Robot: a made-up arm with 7 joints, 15 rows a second.
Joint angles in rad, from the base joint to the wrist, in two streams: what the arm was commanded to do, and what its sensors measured. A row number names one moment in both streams.
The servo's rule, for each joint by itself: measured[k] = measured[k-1] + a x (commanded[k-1-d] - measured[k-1]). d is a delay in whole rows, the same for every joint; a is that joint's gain. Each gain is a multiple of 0.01, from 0.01 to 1. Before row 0 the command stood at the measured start. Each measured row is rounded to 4 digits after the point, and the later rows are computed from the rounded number. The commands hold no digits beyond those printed.
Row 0, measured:
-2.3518 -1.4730 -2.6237 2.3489 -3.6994 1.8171 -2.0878
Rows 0 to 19, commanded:
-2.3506 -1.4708 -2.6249 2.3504 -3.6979 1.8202 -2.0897
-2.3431 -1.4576 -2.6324 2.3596 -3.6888 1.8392 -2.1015
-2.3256 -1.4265 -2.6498 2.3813 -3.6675 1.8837 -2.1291
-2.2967 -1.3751 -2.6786 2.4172 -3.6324 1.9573 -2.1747
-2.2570 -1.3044 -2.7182 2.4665 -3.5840 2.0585 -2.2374
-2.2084 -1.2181 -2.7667 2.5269 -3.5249 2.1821 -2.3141
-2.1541 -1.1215 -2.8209 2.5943 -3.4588 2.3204 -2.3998
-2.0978 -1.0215 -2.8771 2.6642 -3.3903 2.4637 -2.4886
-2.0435 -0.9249 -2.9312 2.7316 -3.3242 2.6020 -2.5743
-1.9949 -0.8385 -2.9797 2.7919 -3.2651 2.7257 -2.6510
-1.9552 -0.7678 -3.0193 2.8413 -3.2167 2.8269 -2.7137
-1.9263 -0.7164 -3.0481 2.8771 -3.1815 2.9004 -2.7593
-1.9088 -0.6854 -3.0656 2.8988 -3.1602 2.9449 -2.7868
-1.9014 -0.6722 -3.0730 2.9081 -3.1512 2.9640 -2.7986
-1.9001 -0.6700 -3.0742 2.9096 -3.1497 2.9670 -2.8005
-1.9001 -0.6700 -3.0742 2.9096 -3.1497 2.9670 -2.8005
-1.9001 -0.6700 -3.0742 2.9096 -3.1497 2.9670 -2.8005
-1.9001 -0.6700 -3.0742 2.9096 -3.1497 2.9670 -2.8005
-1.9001 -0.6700 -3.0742 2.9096 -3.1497 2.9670 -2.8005
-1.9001 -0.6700 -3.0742 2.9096 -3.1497 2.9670 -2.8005
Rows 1 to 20, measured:
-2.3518 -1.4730 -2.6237 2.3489 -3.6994 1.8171 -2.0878
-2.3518 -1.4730 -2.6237 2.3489 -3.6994 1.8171 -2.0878
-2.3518 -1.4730 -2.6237 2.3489 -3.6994 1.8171 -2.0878
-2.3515 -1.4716 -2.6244 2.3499 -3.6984 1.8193 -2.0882
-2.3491 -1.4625 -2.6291 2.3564 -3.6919 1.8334 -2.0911
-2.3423 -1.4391 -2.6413 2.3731 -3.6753 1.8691 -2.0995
-2.3291 -1.3975 -2.6633 2.4026 -3.6461 1.9317 -2.1160
-2.3082 -1.3370 -2.6957 2.4454 -3.6039 2.0217 -2.1427
-2.2793 -1.2597 -2.7376 2.5000 -3.5502 2.1356 -2.1804
-2.2430 -1.1699 -2.7867 2.5632 -3.4880 2.2668 -2.2287
-2.2009 -1.0734 -2.8400 2.6309 -3.4216 2.4066 -2.2859
-2.1553 -0.9769 -2.8938 2.6984 -3.3554 2.5453 -2.3493
-2.1088 -0.8869 -2.9445 2.7610 -3.2940 2.6734 -2.4157
-2.0643 -0.8095 -2.9886 2.8148 -3.2414 2.7824 -2.4813
-2.0243 -0.7490 -3.0237 2.8565 -3.2007 2.8662 -2.5425
-1.9908 -0.7077 -3.0484 2.8848 -3.1732 2.9221 -2.5962
-1.9649 -0.6846 -3.0629 2.9004 -3.1582 2.9518 -2.6407
-1.9461 -0.6751 -3.0696 2.9066 -3.1524 2.9626 -2.6759
-1.9328 -0.6718 -3.0723 2.9086 -3.1506 2.9657 -2.7033
-1.9233 -0.6706 -3.0734 2.9093 -3.1500 2.9666 -2.7247
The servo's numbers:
d 3
a 0.29 0.65 0.59 0.67 0.68 0.71 0.22

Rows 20 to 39, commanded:
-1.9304 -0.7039 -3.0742 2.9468 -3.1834 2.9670 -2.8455
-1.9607 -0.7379 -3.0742 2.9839 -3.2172 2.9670 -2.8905
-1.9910 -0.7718 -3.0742 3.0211 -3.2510 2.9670 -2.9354
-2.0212 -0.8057 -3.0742 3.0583 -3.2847 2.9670 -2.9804
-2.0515 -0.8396 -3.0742 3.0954 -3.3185 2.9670 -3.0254
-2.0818 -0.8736 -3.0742 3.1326 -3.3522 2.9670 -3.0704
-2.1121 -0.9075 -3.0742 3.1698 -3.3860 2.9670 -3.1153
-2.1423 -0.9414 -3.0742 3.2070 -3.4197 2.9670 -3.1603
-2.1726 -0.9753 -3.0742 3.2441 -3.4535 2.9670 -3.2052
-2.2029 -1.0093 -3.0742 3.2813 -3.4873 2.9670 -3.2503
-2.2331 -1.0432 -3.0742 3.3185 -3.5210 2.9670 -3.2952
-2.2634 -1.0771 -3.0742 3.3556 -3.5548 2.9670 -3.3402
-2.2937 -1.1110 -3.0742 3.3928 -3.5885 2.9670 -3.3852
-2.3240 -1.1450 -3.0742 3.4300 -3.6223 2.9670 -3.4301
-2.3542 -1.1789 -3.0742 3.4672 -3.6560 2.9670 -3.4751
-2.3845 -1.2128 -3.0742 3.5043 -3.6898 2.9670 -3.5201
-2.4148 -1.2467 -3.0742 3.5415 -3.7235 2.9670 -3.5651
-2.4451 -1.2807 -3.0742 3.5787 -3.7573 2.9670 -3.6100
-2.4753 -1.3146 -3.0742 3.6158 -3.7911 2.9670 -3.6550
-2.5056 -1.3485 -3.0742 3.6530 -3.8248 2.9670 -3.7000
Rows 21 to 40, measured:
-1.9166 -0.6702 -3.0739 2.9095 -3.1498 2.9669 -2.7414
-1.9118 -0.6701 -3.0741 2.9096 -3.1497 2.9670 -2.7544
-1.9084 -0.6700 -3.0742 2.9096 -3.1497 2.9670 -2.7645
-1.9148 -0.6920 -3.0742 2.9345 -3.1726 2.9670 -2.7823
-1.9281 -0.7218 -3.0742 2.9676 -3.2029 2.9670 -2.8061
-1.9463 -0.7543 -3.0742 3.0034 -3.2356 2.9670 -2.8345
-1.9680 -0.7877 -3.0742 3.0402 -3.2690 2.9670 -2.8666
-1.9922 -0.8214 -3.0742 3.0772 -3.3027 2.9670 -2.9015
-2.0182 -0.8553 -3.0742 3.1143 -3.3364 2.9670 -2.9387
-2.0454 -0.8892 -3.0742 3.1515 -3.3701 2.9670 -2.9776
-2.0735 -0.9231 -3.0742 3.1887 -3.4038 2.9670 -3.0178
-2.1022 -0.9570 -3.0742 3.2258 -3.4376 2.9670 -3.0590
-2.1314 -0.9910 -3.0742 3.2630 -3.4714 2.9670 -3.1011
-2.1609 -1.0249 -3.0742 3.3002 -3.5051 2.9670 -3.1438
-2.1906 -1.0588 -3.0742 3.3373 -3.5389 2.9670 -3.1870
-2.2205 -1.0927 -3.0742 3.3745 -3.5726 2.9670 -3.2306
-2.2505 -1.1267 -3.0742 3.4117 -3.6064 2.9670 -3.2745
-2.2806 -1.1606 -3.0742 3.4489 -3.6401 2.9670 -3.3186
-2.3107 -1.1945 -3.0742 3.4860 -3.6739 2.9670 -3.3629
-2.3409 -1.2284 -3.0742 3.5232 -3.7076 2.9670 -3.4074

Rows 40 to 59, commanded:
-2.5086 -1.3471 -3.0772 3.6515 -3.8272 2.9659 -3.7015
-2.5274 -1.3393 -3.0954 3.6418 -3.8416 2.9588 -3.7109
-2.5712 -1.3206 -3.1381 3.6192 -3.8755 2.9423 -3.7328
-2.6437 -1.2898 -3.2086 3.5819 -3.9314 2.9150 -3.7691
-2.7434 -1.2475 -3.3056 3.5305 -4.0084 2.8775 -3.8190
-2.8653 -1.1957 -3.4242 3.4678 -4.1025 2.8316 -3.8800
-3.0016 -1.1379 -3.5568 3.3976 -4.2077 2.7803 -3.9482
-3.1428 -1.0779 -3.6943 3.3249 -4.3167 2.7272 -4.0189
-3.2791 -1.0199 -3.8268 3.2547 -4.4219 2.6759 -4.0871
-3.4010 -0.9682 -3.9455 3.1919 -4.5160 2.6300 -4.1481
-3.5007 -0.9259 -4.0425 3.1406 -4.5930 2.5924 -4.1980
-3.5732 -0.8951 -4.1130 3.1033 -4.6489 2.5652 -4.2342
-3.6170 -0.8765 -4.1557 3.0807 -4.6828 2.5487 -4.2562
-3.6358 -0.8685 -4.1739 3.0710 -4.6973 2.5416 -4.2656
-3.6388 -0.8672 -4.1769 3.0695 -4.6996 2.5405 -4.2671
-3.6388 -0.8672 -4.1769 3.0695 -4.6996 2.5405 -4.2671
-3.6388 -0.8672 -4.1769 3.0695 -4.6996 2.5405 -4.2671
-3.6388 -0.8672 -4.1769 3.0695 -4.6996 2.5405 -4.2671
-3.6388 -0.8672 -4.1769 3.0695 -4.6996 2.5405 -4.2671
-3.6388 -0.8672 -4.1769 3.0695 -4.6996 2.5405 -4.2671
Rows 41 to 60, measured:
-2.3711 -1.2624 -3.0742 3.5604 -3.7414 2.9670 -3.4520
-2.4013 -1.2963 -3.0742 3.5975 -3.7752 2.9670 -3.4967
-2.4315 -1.3302 -3.0742 3.6347 -3.8089 2.9670 -3.5414
-2.4539 -1.3412 -3.0760 3.6460 -3.8213 2.9662 -3.5766
-2.4752 -1.3400 -3.0874 3.6432 -3.8351 2.9609 -3.6061
-2.5030 -1.3274 -3.1173 3.6271 -3.8626 2.9477 -3.6340
-2.5438 -1.3030 -3.1712 3.5968 -3.9094 2.9245 -3.6637
-2.6017 -1.2669 -3.2505 3.5524 -3.9767 2.8911 -3.6979
-2.6781 -1.2206 -3.3530 3.4957 -4.0622 2.8489 -3.7380
-2.7719 -1.1668 -3.4732 3.4300 -4.1611 2.8002 -3.7842
-2.8795 -1.1090 -3.6036 3.3596 -4.2669 2.7484 -3.8358
-2.9954 -1.0511 -3.7353 3.2893 -4.3723 2.6969 -3.8911
-3.1130 -0.9972 -3.8593 3.2240 -4.4700 2.6494 -3.9476
-3.2254 -0.9509 -3.9674 3.1681 -4.5536 2.6089 -4.0027
-3.3263 -0.9146 -4.0533 3.1247 -4.6184 2.5779 -4.0536
-3.4106 -0.8898 -4.1137 3.0952 -4.6622 2.5572 -4.0982
-3.4759 -0.8760 -4.1492 3.0790 -4.6861 2.5461 -4.1350
-3.5231 -0.8703 -4.1655 3.0726 -4.6953 2.5421 -4.1641
-3.5567 -0.8683 -4.1722 3.0705 -4.6982 2.5410 -4.1868
-3.5805 -0.8676 -4.1750 3.0698 -4.6992 2.5406 -4.2045

